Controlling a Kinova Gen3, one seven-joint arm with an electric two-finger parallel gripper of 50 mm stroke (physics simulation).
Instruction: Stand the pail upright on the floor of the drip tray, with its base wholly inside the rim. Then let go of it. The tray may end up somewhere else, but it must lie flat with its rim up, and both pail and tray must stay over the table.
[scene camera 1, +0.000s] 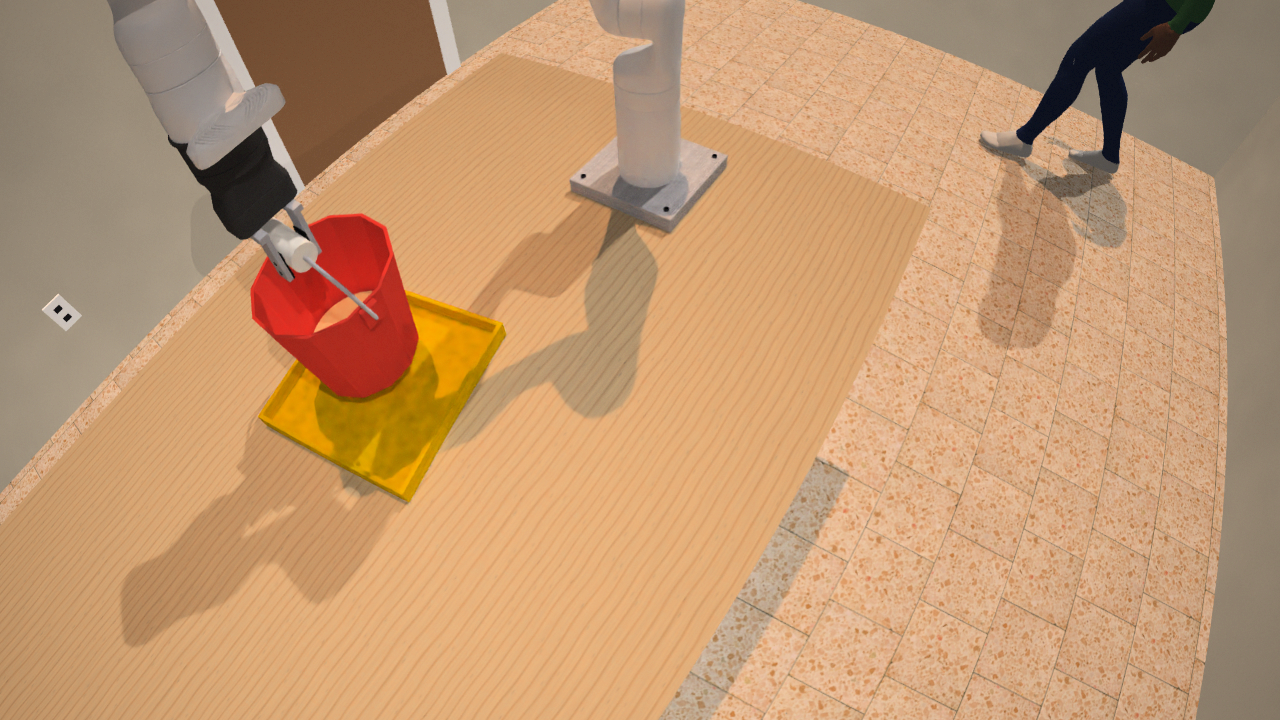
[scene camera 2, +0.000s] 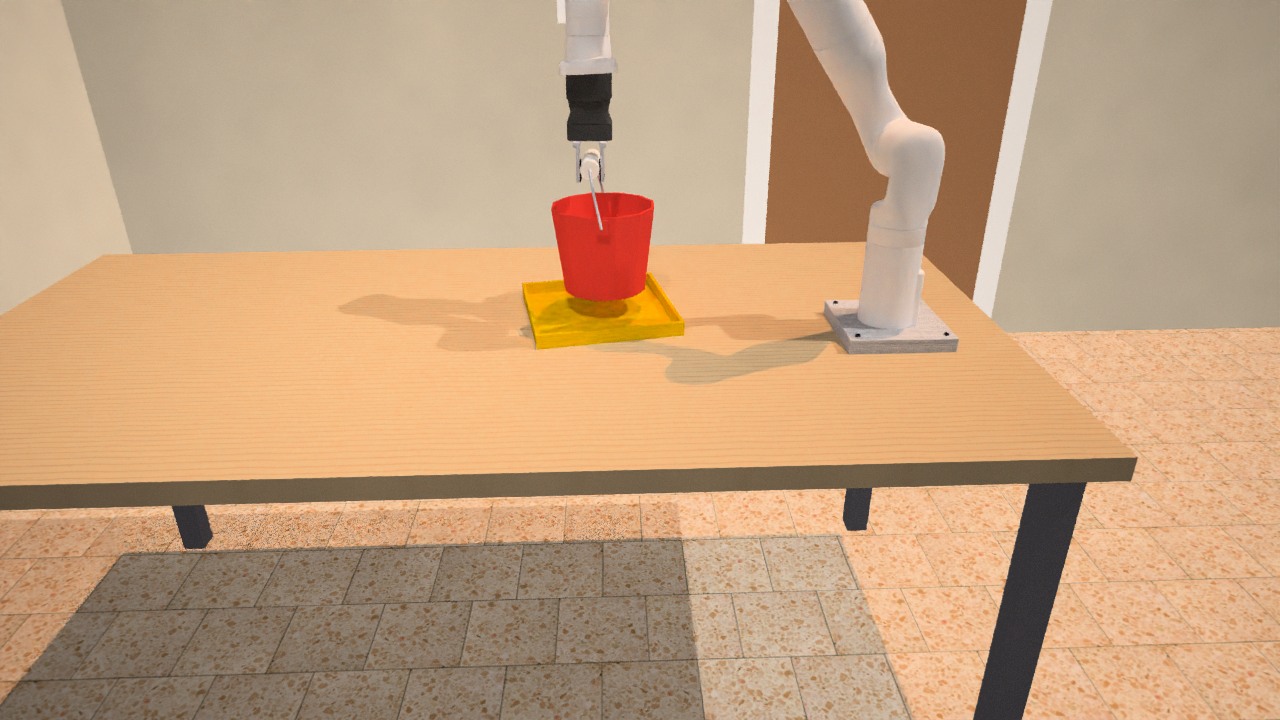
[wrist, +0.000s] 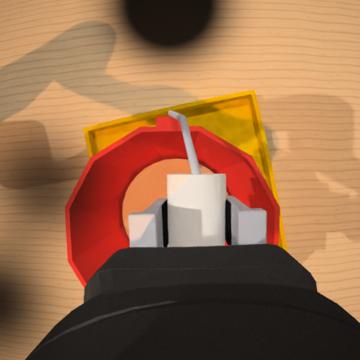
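Where they show: gripper, fingertip midpoint: (scene camera 1: 300, 263) (scene camera 2: 590, 180); arm's base, origin of the base link: (scene camera 1: 648, 168) (scene camera 2: 884, 318).
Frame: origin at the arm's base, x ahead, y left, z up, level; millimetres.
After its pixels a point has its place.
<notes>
The red pail (scene camera 1: 362, 344) @[y -58, x 506, z 127 mm] (scene camera 2: 604, 250) @[y -56, x 479, z 119 mm] (wrist: 95, 200) hangs nearly upright from its handle over the yellow drip tray (scene camera 1: 407, 494) @[y 24, x 592, z -10 mm] (scene camera 2: 608, 336) @[y 7, x 478, z -13 mm] (wrist: 240, 117). In scene camera 2 its base shows a little above the tray floor, with a shadow beneath. My gripper (scene camera 1: 295, 246) @[y -114, x 499, z 224 mm] (scene camera 2: 589, 168) @[y -114, x 499, z 224 mm] (wrist: 195, 213) is shut on the white grip of the pail's handle, above the pail's opening. The tray lies flat on the table, rim up. In the wrist view the pail hides much of the tray, and the tray's far corners show beyond the pail.
The arm's base plate (scene camera 1: 666, 214) @[y 74, x 77, z 1 mm] (scene camera 2: 904, 342) @[y 88, x -3, z -5 mm] is bolted to the table (scene camera 1: 626, 537) @[y 261, x 497, z -24 mm] (scene camera 2: 447, 402) @[y 198, x 722, z -24 mm], to the right of the tray in scene camera 2. A person (scene camera 1: 1087, 80) stands on the floor beyond the table in scene camera 1.
</notes>
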